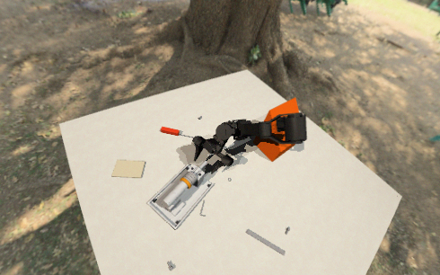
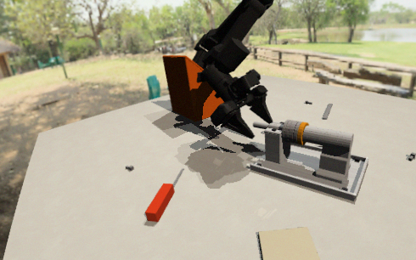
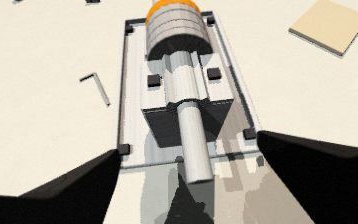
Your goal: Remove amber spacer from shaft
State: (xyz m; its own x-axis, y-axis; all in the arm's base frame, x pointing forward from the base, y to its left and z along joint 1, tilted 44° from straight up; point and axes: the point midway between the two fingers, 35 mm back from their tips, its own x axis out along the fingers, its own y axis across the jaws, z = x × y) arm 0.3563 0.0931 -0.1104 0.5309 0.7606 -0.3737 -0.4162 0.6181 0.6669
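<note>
Now: the grey shaft 50 mm ahead of my gripper tip, 20 mm to the left of it and 10 mm above it. Also, from my gripper tip: grey spacer (80 mm ahead, 30 mm to the left, 10 mm above); amber spacer (90 mm ahead, 40 mm to the left, 10 mm above); allen key (70 mm ahead, 150 mm to the left, 70 mm below).
</note>
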